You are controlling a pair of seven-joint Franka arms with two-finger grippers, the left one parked.
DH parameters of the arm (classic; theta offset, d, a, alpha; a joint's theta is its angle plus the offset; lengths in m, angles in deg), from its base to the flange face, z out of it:
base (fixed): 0 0 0 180
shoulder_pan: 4.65 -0.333 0 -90
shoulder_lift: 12.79 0 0 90
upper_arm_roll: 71.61 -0.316 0.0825 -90
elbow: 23.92 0 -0.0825 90
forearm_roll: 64.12 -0.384 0 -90
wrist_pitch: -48.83 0 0.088 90
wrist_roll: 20.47 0.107 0 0
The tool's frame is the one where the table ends.
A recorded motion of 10 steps. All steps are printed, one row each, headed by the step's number.
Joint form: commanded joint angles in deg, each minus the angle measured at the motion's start. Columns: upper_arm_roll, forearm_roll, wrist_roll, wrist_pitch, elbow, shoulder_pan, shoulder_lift.
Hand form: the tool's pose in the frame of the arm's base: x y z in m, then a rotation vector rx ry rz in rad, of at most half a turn. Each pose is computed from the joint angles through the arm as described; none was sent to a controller.
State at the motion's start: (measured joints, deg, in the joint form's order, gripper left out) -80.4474 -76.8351 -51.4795 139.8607 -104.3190 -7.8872 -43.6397
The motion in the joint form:
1: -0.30 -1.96 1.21 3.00 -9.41 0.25 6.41
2: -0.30 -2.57 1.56 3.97 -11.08 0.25 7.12
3: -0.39 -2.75 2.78 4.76 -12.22 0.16 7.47
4: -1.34 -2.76 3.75 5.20 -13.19 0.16 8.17
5: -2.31 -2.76 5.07 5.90 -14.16 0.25 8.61
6: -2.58 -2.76 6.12 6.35 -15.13 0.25 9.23
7: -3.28 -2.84 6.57 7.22 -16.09 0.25 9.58
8: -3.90 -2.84 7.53 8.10 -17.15 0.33 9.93
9: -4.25 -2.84 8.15 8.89 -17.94 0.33 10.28
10: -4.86 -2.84 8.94 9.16 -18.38 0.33 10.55
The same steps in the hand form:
1: 0.6198 0.1469 0.3809 -2.5950 -0.8972 0.4104
2: 0.6152 0.1474 0.3771 -2.5948 -0.8786 0.4097
3: 0.6119 0.1492 0.3731 -2.6054 -0.8497 0.4160
4: 0.6064 0.1579 0.3744 -2.6070 -0.8477 0.4189
5: 0.6016 0.1657 0.3732 -2.6126 -0.8346 0.4231
6: 0.5977 0.1679 0.3731 -2.6226 -0.8161 0.4272
7: 0.5937 0.1742 0.3710 -2.6227 -0.8171 0.4248
8: 0.5896 0.1788 0.3679 -2.6295 -0.8036 0.4268
9: 0.5869 0.1817 0.3666 -2.6361 -0.7949 0.4228
10: 0.5837 0.1872 0.3669 -2.6388 -0.7900 0.4256

